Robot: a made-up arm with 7 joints.
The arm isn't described. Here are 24 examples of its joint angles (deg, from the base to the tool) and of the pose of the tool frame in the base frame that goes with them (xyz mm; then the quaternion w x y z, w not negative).
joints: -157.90 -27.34 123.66 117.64 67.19 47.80 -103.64
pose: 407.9 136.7 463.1 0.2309 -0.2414 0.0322 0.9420
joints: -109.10 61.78 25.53 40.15 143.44 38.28 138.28
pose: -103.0 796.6 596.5 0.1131 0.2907 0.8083 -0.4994
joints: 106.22 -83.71 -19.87 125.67 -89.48 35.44 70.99
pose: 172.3 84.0 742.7 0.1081 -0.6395 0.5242 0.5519
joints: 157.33 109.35 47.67 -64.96 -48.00 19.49 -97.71
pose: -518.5 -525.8 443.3 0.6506 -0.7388 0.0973 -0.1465
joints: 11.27 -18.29 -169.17 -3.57 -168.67 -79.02 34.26
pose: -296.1 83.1 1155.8 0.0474 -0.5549 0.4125 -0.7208
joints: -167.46 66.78 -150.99 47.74 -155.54 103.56 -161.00
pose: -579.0 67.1 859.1 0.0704 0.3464 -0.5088 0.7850
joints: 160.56 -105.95 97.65 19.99 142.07 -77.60 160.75
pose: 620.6 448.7 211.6 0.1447 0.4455 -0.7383 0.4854
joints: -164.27 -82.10 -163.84 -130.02 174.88 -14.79 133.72
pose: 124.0 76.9 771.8 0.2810 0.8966 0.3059 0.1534
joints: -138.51 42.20 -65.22 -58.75 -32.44 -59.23 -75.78
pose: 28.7 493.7 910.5 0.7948 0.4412 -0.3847 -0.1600
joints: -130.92 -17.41 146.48 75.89 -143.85 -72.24 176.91
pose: 456.5 -244.8 725.4 0.1292 -0.1178 0.2431 0.9541
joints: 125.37 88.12 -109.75 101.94 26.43 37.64 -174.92
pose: 154.8 -452.8 521.1 0.6848 0.3270 -0.6046 -0.2421
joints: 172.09 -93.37 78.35 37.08 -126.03 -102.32 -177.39
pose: 619.1 366.9 336.0 0.4162 -0.2012 0.3489 -0.8152
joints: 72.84 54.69 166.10 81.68 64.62 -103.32 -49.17
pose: -85.1 -272.9 952.4 0.1681 0.2509 0.5885 0.7500
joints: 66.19 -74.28 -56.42 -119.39 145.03 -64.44 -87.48
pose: -426.2 178.5 248.9 0.0745 0.3243 -0.2223 0.9164
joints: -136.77 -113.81 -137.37 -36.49 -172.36 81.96 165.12
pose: 661.1 -324.0 332.5 0.3629 0.9174 -0.0785 -0.1430
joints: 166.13 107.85 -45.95 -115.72 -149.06 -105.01 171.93
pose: -444.4 199.8 488.4 0.7193 -0.1480 0.4673 -0.4923
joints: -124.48 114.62 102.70 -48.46 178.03 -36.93 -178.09
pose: -596.6 391.5 42.8 0.7610 0.4865 0.1737 0.3925
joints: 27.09 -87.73 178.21 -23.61 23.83 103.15 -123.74
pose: -667.4 378.4 499.7 0.1778 0.0389 0.2054 -0.9616
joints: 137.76 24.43 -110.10 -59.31 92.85 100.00 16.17
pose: -495.7 -89.2 866.0 0.8516 -0.4605 0.2151 0.1285
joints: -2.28 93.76 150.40 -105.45 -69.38 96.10 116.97
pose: 329.7 108.5 41.7 0.7499 -0.5109 0.0399 0.4183
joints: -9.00 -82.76 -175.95 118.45 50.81 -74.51 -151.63
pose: -317.3 -95.8 72.6 0.5450 -0.4390 -0.2171 -0.6805
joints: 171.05 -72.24 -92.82 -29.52 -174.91 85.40 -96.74
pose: 612.3 376.9 635.4 0.3038 0.5305 -0.3657 0.7018
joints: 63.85 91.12 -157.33 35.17 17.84 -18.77 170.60
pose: 426.8 -692.2 606.9 0.1687 -0.5580 0.5782 0.5707
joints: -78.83 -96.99 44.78 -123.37 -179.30 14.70 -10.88
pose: -251.5 -72.6 121.4 0.7517 0.5550 -0.0539 0.3521
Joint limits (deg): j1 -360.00..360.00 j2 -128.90..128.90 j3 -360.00..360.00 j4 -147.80..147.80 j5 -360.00..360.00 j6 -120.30..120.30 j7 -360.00..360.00
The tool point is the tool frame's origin. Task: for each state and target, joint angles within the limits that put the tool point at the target. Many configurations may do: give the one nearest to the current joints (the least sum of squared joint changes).
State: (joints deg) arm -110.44 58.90 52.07 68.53 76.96 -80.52 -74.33
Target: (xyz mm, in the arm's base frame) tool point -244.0 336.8 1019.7
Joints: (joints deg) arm -139.84 14.28 36.06 45.72 73.10 -90.49 -74.33
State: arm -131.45 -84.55 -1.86 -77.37 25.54 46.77 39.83
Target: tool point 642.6 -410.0 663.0
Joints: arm -140.35 -51.79 -8.09 -47.44 24.66 47.22 39.83
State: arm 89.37 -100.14 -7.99 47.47 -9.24 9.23 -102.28
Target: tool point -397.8 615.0 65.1
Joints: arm 82.12 -128.90 60.80 43.63 -4.20 16.77 -102.28
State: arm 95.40 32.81 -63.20 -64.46 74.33 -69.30 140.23
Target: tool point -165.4 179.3 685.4
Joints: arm 104.03 28.13 -49.11 -122.11 63.82 -77.62 140.23
